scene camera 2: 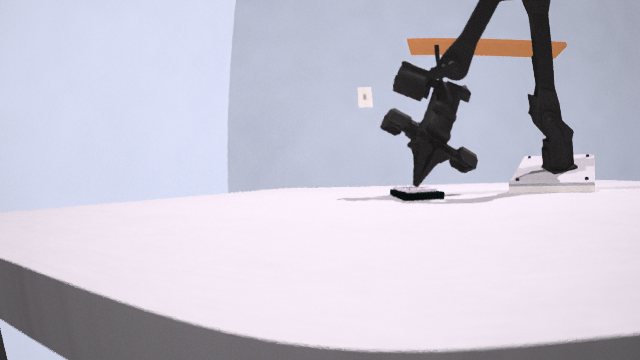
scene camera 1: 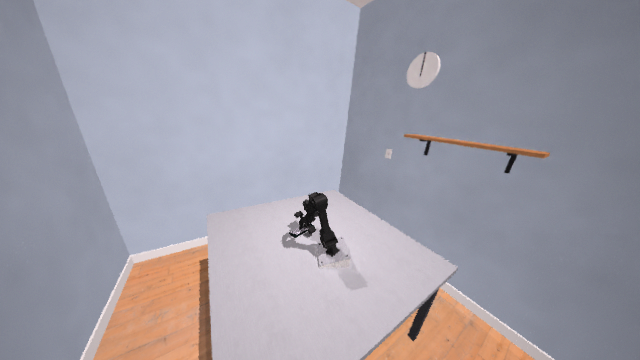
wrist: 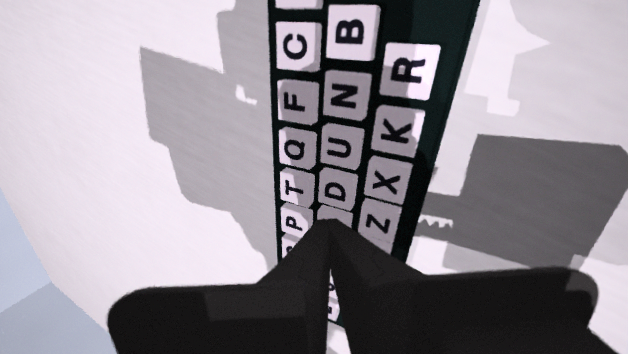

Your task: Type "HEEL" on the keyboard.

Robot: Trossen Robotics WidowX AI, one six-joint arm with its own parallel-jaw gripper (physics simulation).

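Frame: origin at the arm's base, x ahead, y left, z up, level; centimetres.
Seen in the pictures: gripper, fingertip midpoint: (scene camera 2: 415,185) (scene camera 1: 299,229) (wrist: 326,228); arm's base at its link origin: (scene camera 2: 559,167) (scene camera 1: 332,251).
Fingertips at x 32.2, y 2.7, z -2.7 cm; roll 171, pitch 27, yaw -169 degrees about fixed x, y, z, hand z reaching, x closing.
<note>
Pixels of each thing's top centre, then the offset from my fingertips to it. Level surfaces: height alone.
- keyboard at its top centre: (wrist: 336,181) (scene camera 2: 414,187) (scene camera 1: 302,228) dz -0.3, dx +0.2, dy -2.2 cm
- H key at its top centre: (wrist: 331,228) dz -0.3, dx -0.1, dy +0.1 cm
- P key at its top centre: (wrist: 294,223) dz -0.3, dx +1.7, dy +0.8 cm
- Z key at its top centre: (wrist: 377,223) dz -0.3, dx -1.9, dy -1.0 cm
- D key at its top centre: (wrist: 335,191) dz -0.3, dx +0.1, dy -1.8 cm
- E key at its top centre: (wrist: 370,258) dz -0.3, dx -2.1, dy +0.8 cm
- grey-white table at its surface level: dz -1.9 cm
The keyboard (scene camera 1: 295,234) (scene camera 2: 417,195) (wrist: 437,112) is a dark green slab with white letter keys, flat on the table. My gripper (scene camera 2: 416,185) (wrist: 326,228) is shut and empty, pointing down with its tips at the keyboard's top. In the wrist view the tips cover most of the H key (wrist: 337,214), between the P key (wrist: 294,222) and the Z key (wrist: 378,224), below the D key (wrist: 338,190); its letter is hidden. The E key (wrist: 382,245) shows partly beside the right finger, its letter hidden. I cannot make out the L key.
The arm's pale base plate (scene camera 1: 345,260) (scene camera 2: 545,187) sits on the grey-white table (scene camera 1: 260,300) (scene camera 2: 300,260). Arm shadows fall on both sides of the keyboard. A wooden shelf (scene camera 1: 475,145) (scene camera 2: 505,48) and a clock (scene camera 1: 430,75) are on the wall.
</note>
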